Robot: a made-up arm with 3 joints. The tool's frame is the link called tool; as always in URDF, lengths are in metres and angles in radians. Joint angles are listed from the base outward.
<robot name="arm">
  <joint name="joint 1" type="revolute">
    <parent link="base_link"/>
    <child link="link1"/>
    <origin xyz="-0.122 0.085 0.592"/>
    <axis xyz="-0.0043 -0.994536 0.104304"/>
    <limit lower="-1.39" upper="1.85"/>
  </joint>
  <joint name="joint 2" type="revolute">
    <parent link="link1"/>
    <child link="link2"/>
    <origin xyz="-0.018 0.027 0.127"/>
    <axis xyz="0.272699 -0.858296 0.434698"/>
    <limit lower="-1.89" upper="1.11"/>
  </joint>
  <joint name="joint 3" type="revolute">
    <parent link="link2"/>
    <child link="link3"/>
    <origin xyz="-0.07 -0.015 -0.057"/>
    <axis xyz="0 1 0"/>
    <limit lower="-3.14" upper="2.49"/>
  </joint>
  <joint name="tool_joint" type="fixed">
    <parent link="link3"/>
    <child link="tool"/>
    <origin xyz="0 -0.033 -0.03"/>
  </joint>
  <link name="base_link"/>
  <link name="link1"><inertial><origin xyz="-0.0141 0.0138 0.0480"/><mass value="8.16"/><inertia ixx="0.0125" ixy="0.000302" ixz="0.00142" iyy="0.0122" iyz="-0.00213" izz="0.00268"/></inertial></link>
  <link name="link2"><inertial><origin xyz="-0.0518 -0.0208 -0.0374"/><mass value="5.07"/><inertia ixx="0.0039" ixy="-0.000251" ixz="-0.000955" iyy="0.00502" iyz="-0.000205" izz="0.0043"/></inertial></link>
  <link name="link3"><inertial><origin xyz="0.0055 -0.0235 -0.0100"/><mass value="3.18"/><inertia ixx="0.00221" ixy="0" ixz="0" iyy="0.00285" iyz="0.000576" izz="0.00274"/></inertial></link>
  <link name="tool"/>
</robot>
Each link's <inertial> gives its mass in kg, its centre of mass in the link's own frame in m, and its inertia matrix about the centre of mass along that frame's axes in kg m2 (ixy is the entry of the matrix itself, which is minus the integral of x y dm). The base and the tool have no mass. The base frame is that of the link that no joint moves.
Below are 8 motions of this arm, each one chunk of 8 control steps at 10 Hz.
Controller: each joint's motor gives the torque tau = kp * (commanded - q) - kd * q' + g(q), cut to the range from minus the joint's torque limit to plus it. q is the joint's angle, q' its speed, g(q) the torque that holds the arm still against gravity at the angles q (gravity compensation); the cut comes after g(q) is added. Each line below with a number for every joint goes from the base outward.
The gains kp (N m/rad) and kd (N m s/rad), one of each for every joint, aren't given. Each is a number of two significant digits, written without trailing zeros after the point. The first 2 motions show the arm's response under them.
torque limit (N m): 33 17 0.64
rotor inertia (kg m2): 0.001 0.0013 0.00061
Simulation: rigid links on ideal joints. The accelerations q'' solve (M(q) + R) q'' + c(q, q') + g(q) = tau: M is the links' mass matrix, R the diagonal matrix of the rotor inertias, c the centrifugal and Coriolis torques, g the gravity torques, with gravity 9.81 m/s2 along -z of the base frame. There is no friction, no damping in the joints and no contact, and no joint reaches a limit. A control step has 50 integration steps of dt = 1/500 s. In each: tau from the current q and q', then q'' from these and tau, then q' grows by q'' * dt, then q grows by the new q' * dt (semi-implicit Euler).
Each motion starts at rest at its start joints. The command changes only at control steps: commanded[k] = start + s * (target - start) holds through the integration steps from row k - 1 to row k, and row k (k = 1, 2, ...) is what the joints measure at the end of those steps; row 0 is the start. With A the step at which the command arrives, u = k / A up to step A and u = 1 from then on. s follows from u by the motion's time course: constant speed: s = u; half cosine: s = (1 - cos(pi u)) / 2; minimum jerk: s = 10 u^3 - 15 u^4 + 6 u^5; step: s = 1 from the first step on.
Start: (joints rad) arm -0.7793 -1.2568 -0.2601
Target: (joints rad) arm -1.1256 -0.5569 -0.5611
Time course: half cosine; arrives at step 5
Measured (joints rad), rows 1 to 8:
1: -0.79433 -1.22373 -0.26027
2: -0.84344 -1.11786 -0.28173
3: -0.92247 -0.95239 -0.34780
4: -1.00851 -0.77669 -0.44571
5: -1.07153 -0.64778 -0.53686
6: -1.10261 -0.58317 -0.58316
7: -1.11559 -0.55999 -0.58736
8: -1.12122 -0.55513 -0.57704
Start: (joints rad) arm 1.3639 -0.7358 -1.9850
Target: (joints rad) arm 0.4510 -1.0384 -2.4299
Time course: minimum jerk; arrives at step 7
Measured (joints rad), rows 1 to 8:
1: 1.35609 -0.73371 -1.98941
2: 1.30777 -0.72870 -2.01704
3: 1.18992 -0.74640 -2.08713
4: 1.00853 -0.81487 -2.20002
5: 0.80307 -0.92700 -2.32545
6: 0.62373 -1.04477 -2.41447
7: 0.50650 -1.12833 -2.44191
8: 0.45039 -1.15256 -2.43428
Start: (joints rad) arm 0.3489 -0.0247 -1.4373
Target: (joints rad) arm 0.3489 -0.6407 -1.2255
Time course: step
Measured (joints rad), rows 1 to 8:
1: 0.35631 -0.22965 -1.34609
2: 0.35776 -0.49098 -1.25493
3: 0.34866 -0.62783 -1.21980
4: 0.34233 -0.66878 -1.21826
5: 0.34251 -0.66666 -1.22375
6: 0.34545 -0.65361 -1.22608
7: 0.34796 -0.64346 -1.22587
8: 0.34916 -0.63902 -1.22529

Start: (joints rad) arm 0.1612 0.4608 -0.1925
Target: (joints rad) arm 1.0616 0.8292 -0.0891
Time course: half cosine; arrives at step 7
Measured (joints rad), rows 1 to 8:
1: 0.18244 0.46889 -0.18709
2: 0.25465 0.49675 -0.17227
3: 0.38207 0.54620 -0.15152
4: 0.54768 0.61122 -0.12955
5: 0.72214 0.68185 -0.11187
6: 0.87254 0.74577 -0.10357
7: 0.97016 0.78966 -0.10655
8: 1.01808 0.81224 -0.11007

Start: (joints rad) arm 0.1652 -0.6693 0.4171
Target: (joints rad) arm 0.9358 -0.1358 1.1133
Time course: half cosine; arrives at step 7
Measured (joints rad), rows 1 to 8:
1: 0.17900 -0.66799 0.43421
2: 0.23173 -0.65183 0.50058
3: 0.33536 -0.60157 0.62590
4: 0.48097 -0.51231 0.78544
5: 0.64214 -0.39518 0.93503
6: 0.78406 -0.27235 1.03322
7: 0.87581 -0.17241 1.06235
8: 0.91633 -0.11791 1.05382

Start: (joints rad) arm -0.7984 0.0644 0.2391
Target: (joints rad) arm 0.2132 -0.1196 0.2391
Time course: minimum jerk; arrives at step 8
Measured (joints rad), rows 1 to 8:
1: -0.79111 0.06303 0.23853
2: -0.74634 0.05400 0.23571
3: -0.63883 0.02921 0.23162
4: -0.47039 -0.01510 0.23009
5: -0.26905 -0.07069 0.23606
6: -0.07628 -0.11735 0.25020
7: 0.06954 -0.13701 0.26403
8: 0.15192 -0.13107 0.26552

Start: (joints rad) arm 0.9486 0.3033 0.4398
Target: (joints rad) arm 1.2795 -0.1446 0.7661
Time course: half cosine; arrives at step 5
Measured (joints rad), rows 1 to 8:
1: 0.96316 0.29105 0.44528
2: 1.01060 0.23974 0.47283
3: 1.08646 0.13764 0.53806
4: 1.16820 0.00930 0.63562
5: 1.22741 -0.09577 0.73325
6: 1.25657 -0.14851 0.79179
7: 1.26908 -0.16137 0.80350
8: 1.27485 -0.15667 0.79096

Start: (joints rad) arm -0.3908 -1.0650 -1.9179
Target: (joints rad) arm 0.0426 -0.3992 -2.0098
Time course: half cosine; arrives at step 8
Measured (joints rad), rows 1 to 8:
1: -0.38594 -1.06051 -1.92035
2: -0.36577 -1.03635 -1.92866
3: -0.32234 -0.97598 -1.94281
4: -0.25530 -0.87587 -1.96047
5: -0.17279 -0.74710 -1.97924
6: -0.08923 -0.61077 -1.99683
7: -0.02040 -0.49175 -2.01061
8: 0.02214 -0.41209 -2.01812

